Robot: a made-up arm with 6 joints. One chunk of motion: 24 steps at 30 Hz.
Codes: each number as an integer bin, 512 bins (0 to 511) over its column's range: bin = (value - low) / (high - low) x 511, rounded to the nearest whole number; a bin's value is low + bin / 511 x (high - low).
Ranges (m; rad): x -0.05..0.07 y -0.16..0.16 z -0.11..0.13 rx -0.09..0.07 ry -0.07..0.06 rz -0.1..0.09
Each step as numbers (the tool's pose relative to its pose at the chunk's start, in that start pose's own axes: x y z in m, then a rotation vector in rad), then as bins.
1 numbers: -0.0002 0.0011 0.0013 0.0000 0.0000 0.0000
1 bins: 212 257 237 287 275 269
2 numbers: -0.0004 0.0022 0.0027 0.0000 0.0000 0.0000
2 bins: 211 259 240 287 275 269
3 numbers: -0.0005 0.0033 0.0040 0.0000 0.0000 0.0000
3 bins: 211 261 243 287 275 269
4 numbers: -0.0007 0.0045 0.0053 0.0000 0.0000 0.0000
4 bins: 210 263 245 287 275 269
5 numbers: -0.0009 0.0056 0.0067 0.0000 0.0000 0.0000
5 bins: 209 264 248 287 275 269
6 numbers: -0.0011 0.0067 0.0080 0.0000 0.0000 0.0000
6 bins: 208 266 251 287 275 269
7 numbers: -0.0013 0.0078 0.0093 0.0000 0.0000 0.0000
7 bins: 207 268 254 287 275 269
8 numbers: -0.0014 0.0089 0.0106 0.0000 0.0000 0.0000
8 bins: 207 270 257 287 275 269
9 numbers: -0.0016 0.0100 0.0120 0.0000 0.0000 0.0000
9 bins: 206 271 260 287 275 269
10 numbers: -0.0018 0.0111 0.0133 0.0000 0.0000 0.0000
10 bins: 205 273 263 287 275 269
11 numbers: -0.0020 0.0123 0.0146 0.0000 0.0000 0.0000
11 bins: 204 275 265 287 275 269
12 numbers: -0.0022 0.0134 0.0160 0.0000 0.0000 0.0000
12 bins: 204 277 268 287 275 269
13 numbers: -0.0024 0.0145 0.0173 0.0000 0.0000 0.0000
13 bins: 203 279 271 287 275 269
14 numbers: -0.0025 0.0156 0.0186 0.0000 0.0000 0.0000
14 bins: 202 280 274 287 275 269
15 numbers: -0.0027 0.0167 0.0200 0.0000 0.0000 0.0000
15 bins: 201 282 277 287 275 269
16 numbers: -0.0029 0.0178 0.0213 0.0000 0.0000 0.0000
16 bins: 201 284 280 287 275 269
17 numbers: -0.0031 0.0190 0.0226 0.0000 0.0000 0.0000
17 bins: 200 286 282 287 275 269
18 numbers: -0.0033 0.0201 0.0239 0.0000 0.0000 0.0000
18 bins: 199 288 285 287 275 269
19 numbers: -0.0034 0.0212 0.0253 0.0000 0.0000 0.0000
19 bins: 198 289 288 287 275 269
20 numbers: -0.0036 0.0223 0.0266 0.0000 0.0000 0.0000
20 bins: 198 291 291 287 275 269
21 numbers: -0.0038 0.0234 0.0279 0.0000 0.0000 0.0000
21 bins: 197 293 294 287 275 269
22 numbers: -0.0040 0.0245 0.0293 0.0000 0.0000 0.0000
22 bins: 196 295 297 287 275 269
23 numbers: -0.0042 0.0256 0.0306 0.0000 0.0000 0.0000
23 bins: 195 296 299 287 275 269
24 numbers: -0.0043 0.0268 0.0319 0.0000 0.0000 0.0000
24 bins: 195 298 302 287 275 269
